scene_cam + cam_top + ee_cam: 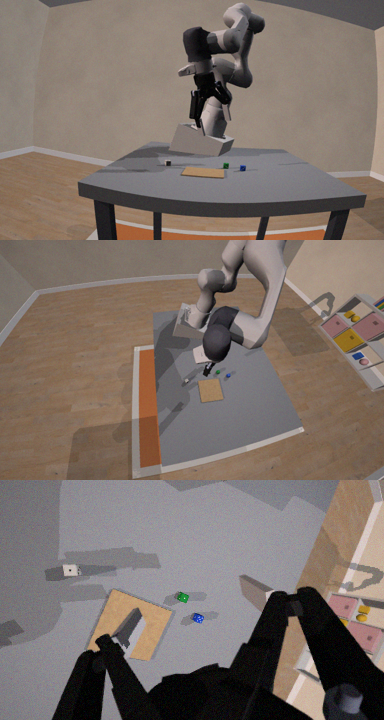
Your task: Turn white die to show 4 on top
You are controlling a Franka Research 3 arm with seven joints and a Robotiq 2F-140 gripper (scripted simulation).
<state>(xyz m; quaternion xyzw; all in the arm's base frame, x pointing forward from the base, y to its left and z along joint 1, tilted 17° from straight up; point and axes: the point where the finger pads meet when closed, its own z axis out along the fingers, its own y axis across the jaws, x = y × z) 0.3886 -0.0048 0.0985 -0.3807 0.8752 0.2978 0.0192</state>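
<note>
My hand is 3 cm short of the white die, 17 cm to the left of it and 15 cm above it. Also, from my hand: green die 1 cm ahead, 6 cm to the left, 15 cm below; blue die 4 cm ahead, 12 cm to the left, 15 cm below; tan mat 12 cm ahead, 3 cm to the right, 16 cm below.
</note>
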